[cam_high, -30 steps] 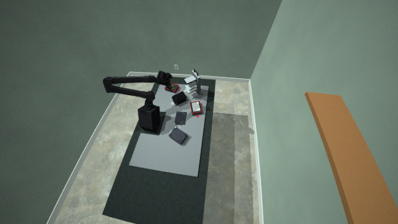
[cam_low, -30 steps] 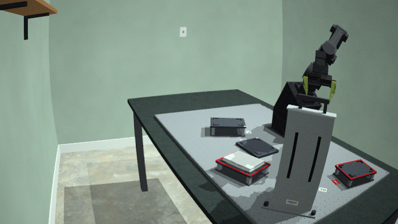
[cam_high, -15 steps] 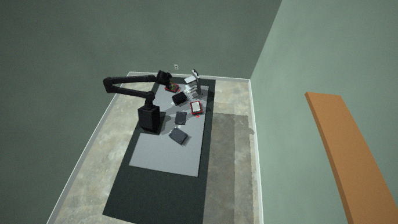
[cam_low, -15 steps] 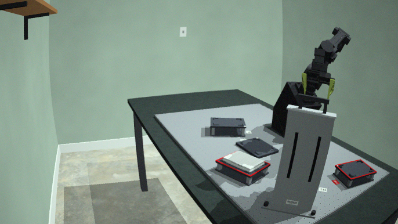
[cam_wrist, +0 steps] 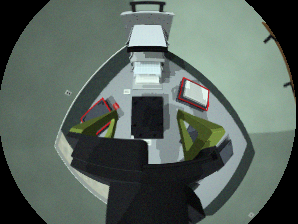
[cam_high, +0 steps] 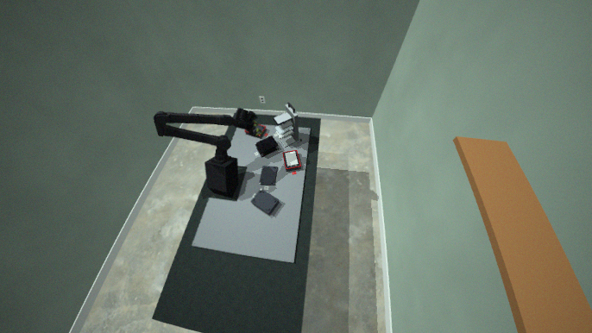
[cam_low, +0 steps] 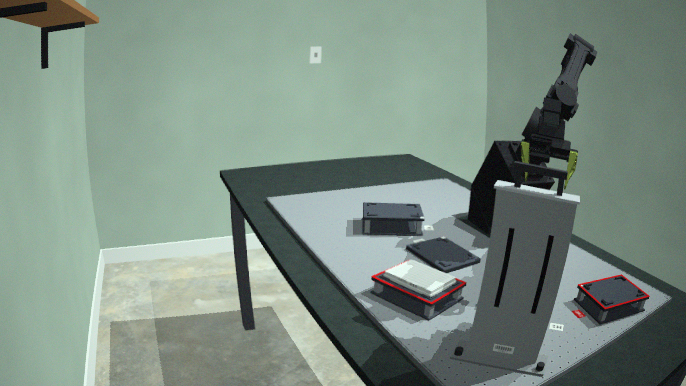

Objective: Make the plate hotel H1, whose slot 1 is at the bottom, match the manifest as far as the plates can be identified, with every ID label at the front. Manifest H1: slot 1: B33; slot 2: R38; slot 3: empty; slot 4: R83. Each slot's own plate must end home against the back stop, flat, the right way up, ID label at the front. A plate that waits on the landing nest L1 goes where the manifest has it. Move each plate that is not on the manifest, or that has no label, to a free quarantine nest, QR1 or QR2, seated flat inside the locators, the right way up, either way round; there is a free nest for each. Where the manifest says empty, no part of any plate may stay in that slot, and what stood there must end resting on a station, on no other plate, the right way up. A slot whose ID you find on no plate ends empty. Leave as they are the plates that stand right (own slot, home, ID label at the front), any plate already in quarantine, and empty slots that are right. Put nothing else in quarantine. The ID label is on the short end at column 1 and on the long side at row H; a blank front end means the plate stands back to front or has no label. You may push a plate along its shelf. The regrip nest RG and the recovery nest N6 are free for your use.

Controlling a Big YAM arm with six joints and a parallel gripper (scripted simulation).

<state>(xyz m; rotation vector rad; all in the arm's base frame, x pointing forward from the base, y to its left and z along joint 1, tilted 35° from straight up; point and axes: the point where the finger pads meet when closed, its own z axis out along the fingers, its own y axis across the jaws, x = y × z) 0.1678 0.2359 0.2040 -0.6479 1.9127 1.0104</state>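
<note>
The plate is 13 cm ahead of my hand, 15 cm to the left of it and 10 cm below it. From my hand the other things lie so: N6 label: 15 cm ahead, 33 cm to the right, 26 cm below; plate hotel H1: 19 cm ahead, 21 cm to the left, 10 cm below.
</note>
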